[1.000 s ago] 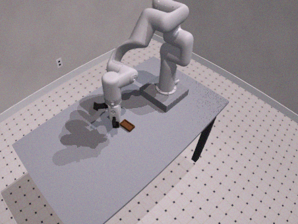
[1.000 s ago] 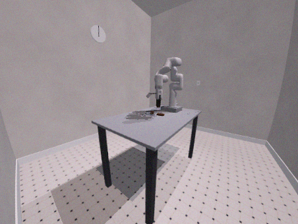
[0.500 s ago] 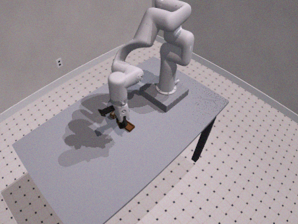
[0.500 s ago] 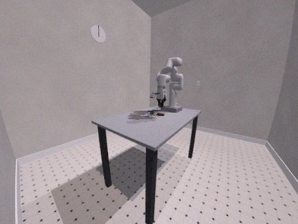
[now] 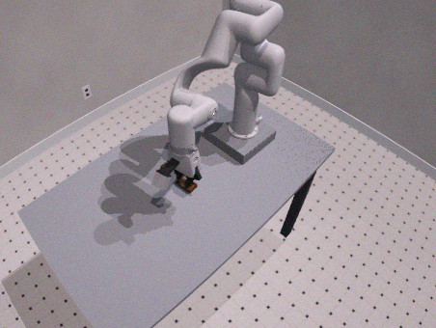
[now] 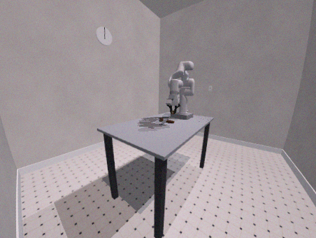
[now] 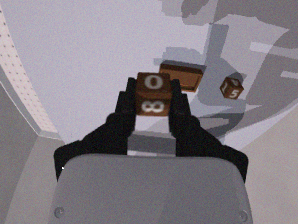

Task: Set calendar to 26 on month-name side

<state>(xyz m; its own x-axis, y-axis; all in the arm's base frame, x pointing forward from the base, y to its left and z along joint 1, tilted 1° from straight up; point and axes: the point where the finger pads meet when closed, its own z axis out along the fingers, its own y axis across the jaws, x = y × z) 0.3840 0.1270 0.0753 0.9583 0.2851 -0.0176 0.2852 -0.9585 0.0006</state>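
Now: hand 12 cm above the brown wooden tray, 6 cm to the left of it and 5 cm past it. The rest, counted from my hand: brown cube 1 cm below.
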